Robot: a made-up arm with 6 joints.
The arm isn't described. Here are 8 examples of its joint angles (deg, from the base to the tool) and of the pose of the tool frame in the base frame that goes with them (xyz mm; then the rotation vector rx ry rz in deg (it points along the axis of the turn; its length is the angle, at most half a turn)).
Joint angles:
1: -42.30 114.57 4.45 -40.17 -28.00 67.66
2: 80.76 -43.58 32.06 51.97 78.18 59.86
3: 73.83 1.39 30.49 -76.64 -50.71 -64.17
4: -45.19 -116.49 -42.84 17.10 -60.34 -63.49
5: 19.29 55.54 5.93 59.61 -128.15 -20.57
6: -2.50 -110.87 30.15 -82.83 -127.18 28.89
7: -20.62 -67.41 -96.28 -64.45 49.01 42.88
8: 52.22 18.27 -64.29 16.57 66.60 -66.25
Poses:
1: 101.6 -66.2 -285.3 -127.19 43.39 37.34
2: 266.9 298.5 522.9 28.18 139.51 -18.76
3: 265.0 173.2 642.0 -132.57 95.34 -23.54
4: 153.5 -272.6 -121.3 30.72 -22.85 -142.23
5: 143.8 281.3 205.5 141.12 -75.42 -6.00
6: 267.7 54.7 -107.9 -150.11 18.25 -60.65
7: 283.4 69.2 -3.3 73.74 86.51 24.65
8: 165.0 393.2 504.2 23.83 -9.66 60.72
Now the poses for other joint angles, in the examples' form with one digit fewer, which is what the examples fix.
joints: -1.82 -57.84 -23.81 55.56 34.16 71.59
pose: 194 149 -29 10.7 147.5 -79.9
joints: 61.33 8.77 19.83 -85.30 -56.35 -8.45
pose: 248 263 628 118.7 -35.0 99.4
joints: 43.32 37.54 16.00 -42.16 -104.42 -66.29
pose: 254 344 467 163.2 -31.2 11.8
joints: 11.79 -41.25 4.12 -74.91 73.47 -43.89
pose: 226 302 168 8.2 -86.7 42.1
